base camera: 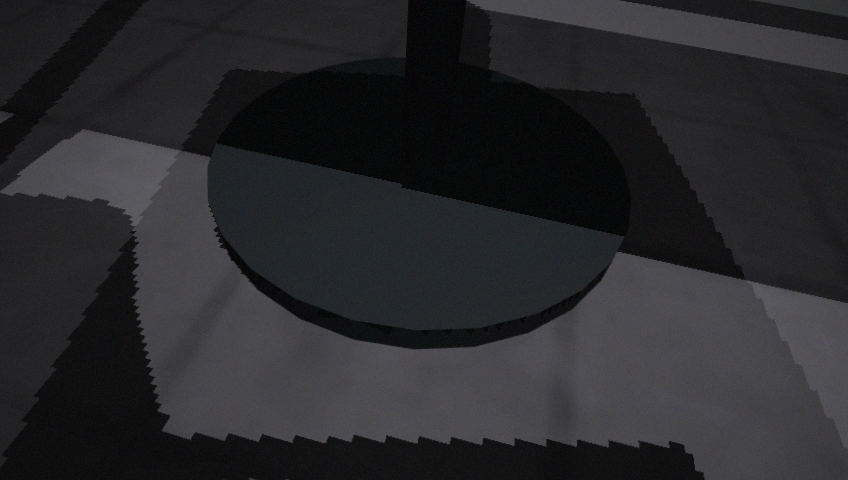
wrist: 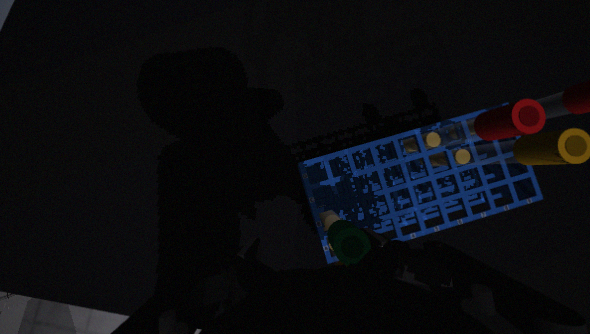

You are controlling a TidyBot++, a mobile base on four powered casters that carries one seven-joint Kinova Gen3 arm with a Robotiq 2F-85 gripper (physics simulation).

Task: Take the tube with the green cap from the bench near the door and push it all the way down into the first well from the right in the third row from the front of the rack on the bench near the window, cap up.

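Frame: origin at the arm's base, x left, y back, z up, level; centimetres.
Where they show: gripper, between the fingertips: (wrist: 310, 244).
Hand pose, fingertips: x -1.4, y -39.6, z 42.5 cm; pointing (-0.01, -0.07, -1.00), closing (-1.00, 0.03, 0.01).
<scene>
Things, the pixels of their centre, and the offset from my fingertips. "pt": a spot on its surface instead. Level surfaces: height alone.
- tube with a green cap, middle of its body: (wrist: 331, 221) dx -2.0, dy -1.8, dz +0.7 cm
- blue rack, a spot on its surface: (wrist: 308, 188) pt dx -0.5, dy -4.7, dz +0.3 cm
- yellow-capped tube, a spot on its surface: (wrist: 573, 145) pt dx -14.3, dy -5.0, dz +6.5 cm
- dark bench top, height of its surface: dz -6.0 cm
In the wrist view, a tube with a green cap (wrist: 351, 245) stands cap up in the left end column of a blue rack (wrist: 308, 188). Part of its pale lower end shows beside the cap; its exact well is hard to tell. My gripper (wrist: 310, 244) is open, with its dark fingers at the lower edge of the view on either side of the green cap, the right finger closer to it. Nothing is seen held. The gripper does not show in the base camera view. Deep shadow hides the finger outlines and the rack's lower left part.
Red-capped tubes (wrist: 528, 116) (wrist: 579, 98) and a yellow-capped tube (wrist: 573, 145) rise at the rack's right end. The rack stands on a dark bench top (wrist: 350, 40). A round dark disc (base camera: 416, 261) with a post (base camera: 435, 53) stands on the floor in the base view.
</scene>
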